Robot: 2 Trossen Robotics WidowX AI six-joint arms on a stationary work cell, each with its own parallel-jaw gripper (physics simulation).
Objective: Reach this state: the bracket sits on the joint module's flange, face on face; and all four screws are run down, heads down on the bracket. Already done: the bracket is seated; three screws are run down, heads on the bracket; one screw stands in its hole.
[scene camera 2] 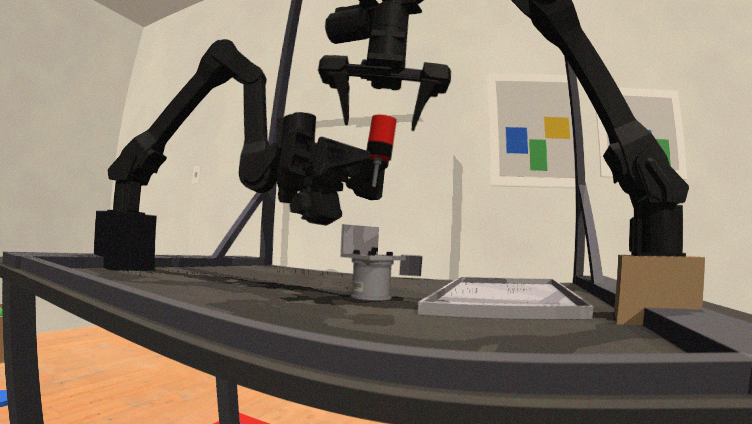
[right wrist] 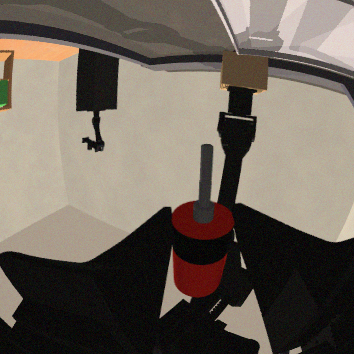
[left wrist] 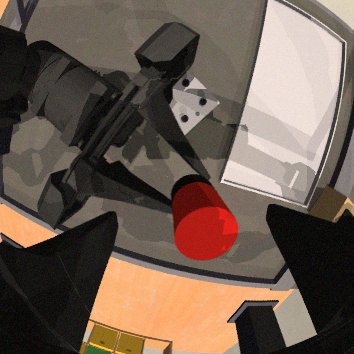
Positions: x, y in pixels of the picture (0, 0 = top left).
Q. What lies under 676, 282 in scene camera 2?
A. A tan block.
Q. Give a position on a bracket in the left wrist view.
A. At 185, 99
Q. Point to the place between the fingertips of my right gripper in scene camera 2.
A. At 378, 159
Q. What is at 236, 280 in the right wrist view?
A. My left gripper.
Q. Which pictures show my left gripper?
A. Scene camera 2, the right wrist view and the left wrist view: all of them.
